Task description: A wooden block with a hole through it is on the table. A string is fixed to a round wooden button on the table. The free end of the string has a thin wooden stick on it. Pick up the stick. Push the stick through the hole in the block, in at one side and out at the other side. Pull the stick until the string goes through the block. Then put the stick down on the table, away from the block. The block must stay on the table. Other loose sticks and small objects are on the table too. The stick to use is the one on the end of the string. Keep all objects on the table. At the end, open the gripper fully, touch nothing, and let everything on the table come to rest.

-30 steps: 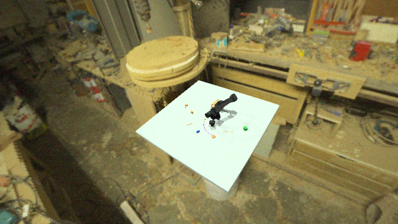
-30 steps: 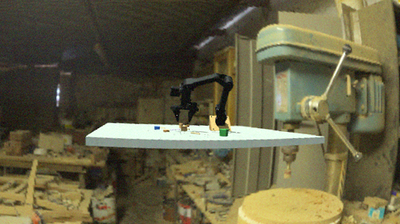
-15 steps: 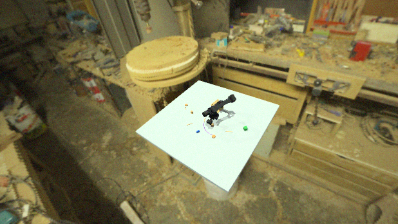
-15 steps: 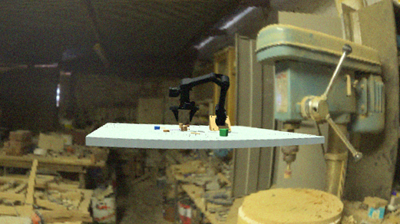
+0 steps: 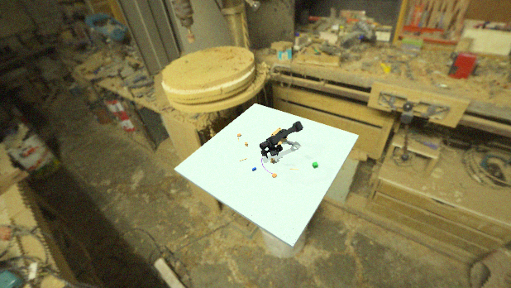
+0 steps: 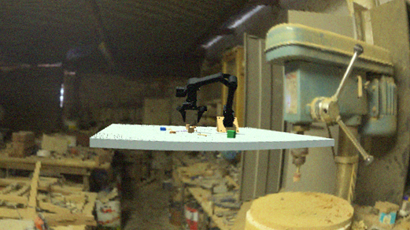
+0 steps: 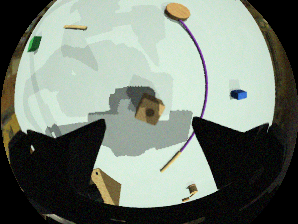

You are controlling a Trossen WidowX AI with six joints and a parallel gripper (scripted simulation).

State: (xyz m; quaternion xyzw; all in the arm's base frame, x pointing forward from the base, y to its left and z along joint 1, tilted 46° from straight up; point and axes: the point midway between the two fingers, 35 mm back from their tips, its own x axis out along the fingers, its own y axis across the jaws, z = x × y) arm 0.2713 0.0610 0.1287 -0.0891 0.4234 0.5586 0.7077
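Now: the wooden block 5 cm below my gripper tip. From my gripper tip the other things lie so: round wooden button: 12 cm ahead, 11 cm to the left, 6 cm below; then small blue piece: 17 cm ahead, 7 cm to the right, 5 cm below; then thin wooden stick: 14 cm to the right, 6 cm below, 1 cm behind.
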